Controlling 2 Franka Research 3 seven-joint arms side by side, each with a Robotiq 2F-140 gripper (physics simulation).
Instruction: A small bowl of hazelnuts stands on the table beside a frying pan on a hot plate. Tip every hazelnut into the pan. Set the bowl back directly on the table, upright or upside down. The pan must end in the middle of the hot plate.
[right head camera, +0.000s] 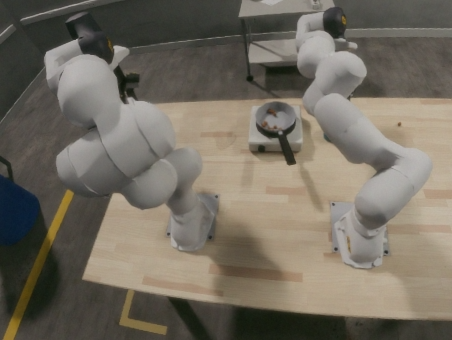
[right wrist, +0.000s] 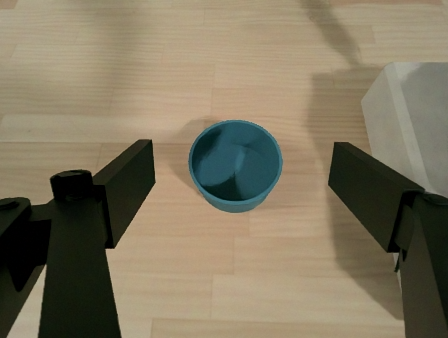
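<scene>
The teal bowl (right head camera: 327, 136) (right wrist: 236, 167) stands upright on the table and looks empty in the right wrist view; the right arm mostly hides it in the head view. The frying pan (right head camera: 283, 120) sits on the white hot plate (right head camera: 256, 142) (right wrist: 417, 100), its black handle pointing toward the arm bases. Several hazelnuts (right head camera: 270, 126) lie in the pan. A stray hazelnut (right head camera: 399, 124) lies on the table at the right. My right gripper (right wrist: 242, 162) is open and empty above the bowl, one finger on each side, not touching it. My left gripper is partly hidden behind its arm at the upper left; its opening is unclear.
The wooden table (right head camera: 245, 220) carries both arm bases. The left arm is folded over the table's left side; the right arm reaches over the area right of the hot plate. A grey trolley (right head camera: 275, 8) stands behind the table. A blue bin (right head camera: 17, 212) stands at the left.
</scene>
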